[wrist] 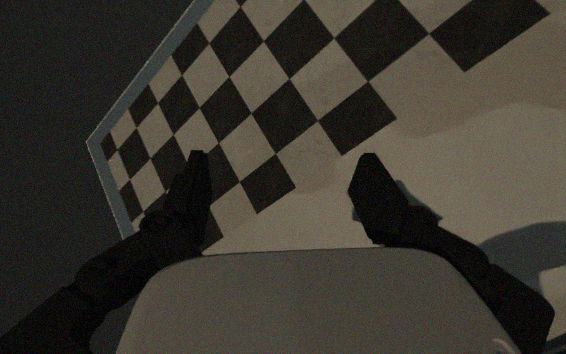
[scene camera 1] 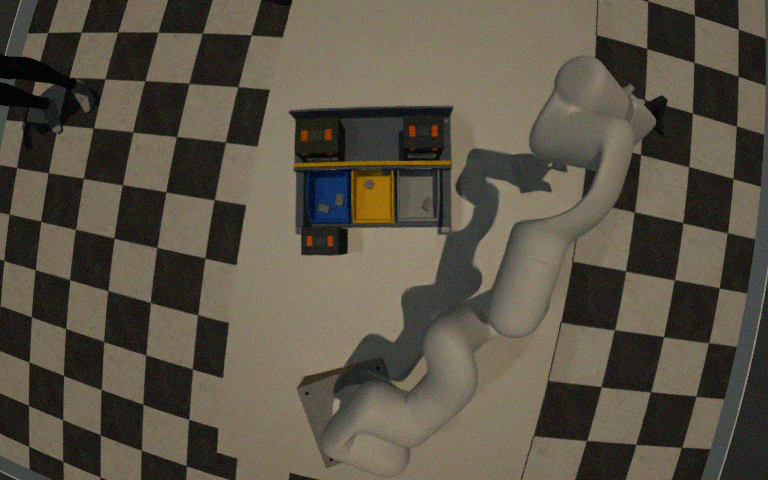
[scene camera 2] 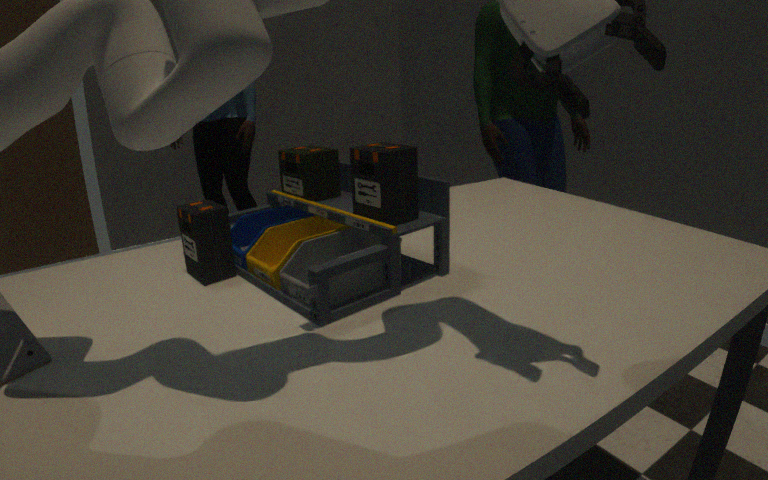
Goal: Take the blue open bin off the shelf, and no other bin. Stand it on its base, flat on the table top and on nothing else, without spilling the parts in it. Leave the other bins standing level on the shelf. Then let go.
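Places are measured from the arm's base along level axes (x left, y back, z up), in millimetres.
Pixels of known places: gripper, fingertip midpoint: (wrist: pixel 284 171) (scene camera 1: pixel 639 148) (scene camera 2: pixel 625 86).
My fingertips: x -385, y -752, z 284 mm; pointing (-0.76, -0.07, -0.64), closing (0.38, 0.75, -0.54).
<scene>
Ahead of a thing's pixels: the offset from my fingertips to its top centre. Level surfaces: height alone.
The blue open bin @[dx +605, dy +221, dz -248 mm] (scene camera 1: pixel 325 189) (scene camera 2: pixel 256 223) stands in the left slot of the shelf's lower front tier, with small grey parts inside. A yellow bin @[dx +497, dy +191, dz -248 mm] (scene camera 1: pixel 373 204) (scene camera 2: pixel 271 246) stands beside it in the middle, and a grey bin @[dx +390, dy +157, dz -248 mm] (scene camera 1: pixel 416 192) (scene camera 2: pixel 325 254) at the right. The shelf (scene camera 1: pixel 370 135) (scene camera 2: pixel 442 249) stands on the table top @[dz -329 mm] (scene camera 1: pixel 271 283) (scene camera 2: pixel 566 254). My gripper (scene camera 1: pixel 661 116) (scene camera 2: pixel 617 82) (wrist: pixel 284 171) is open and empty, raised high and well to the right of the shelf in scene camera 1. The bins do not show in the wrist view.
A dark box @[dx +573, dy +350, dz -197 mm] (scene camera 1: pixel 323 241) (scene camera 2: pixel 206 243) stands on the table close in front of the blue bin. A dark green box @[dx +633, dy +127, dz -130 mm] (scene camera 1: pixel 320 138) (scene camera 2: pixel 308 169) and a tall black box @[dx +410, dy +66, dz -105 mm] (scene camera 1: pixel 423 135) (scene camera 2: pixel 385 181) stand on the upper deck, behind a yellow rail @[dx +511, dy +140, dz -217 mm] (scene camera 1: pixel 373 164).
</scene>
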